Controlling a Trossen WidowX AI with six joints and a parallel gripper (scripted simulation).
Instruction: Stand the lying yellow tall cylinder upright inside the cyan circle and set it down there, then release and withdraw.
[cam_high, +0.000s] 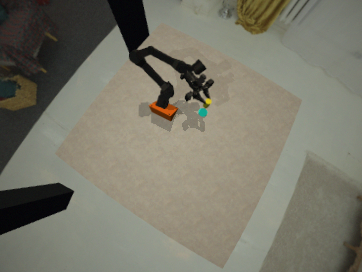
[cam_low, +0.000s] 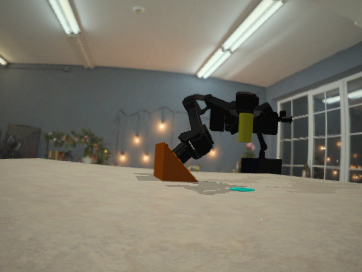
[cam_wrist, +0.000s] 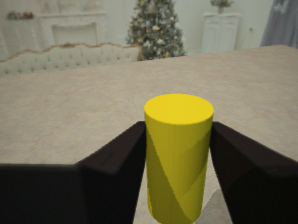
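Now: gripper tip 16 cm above the cyan circle. Also, from my gripper tip: yellow cylinder: 2 cm below.
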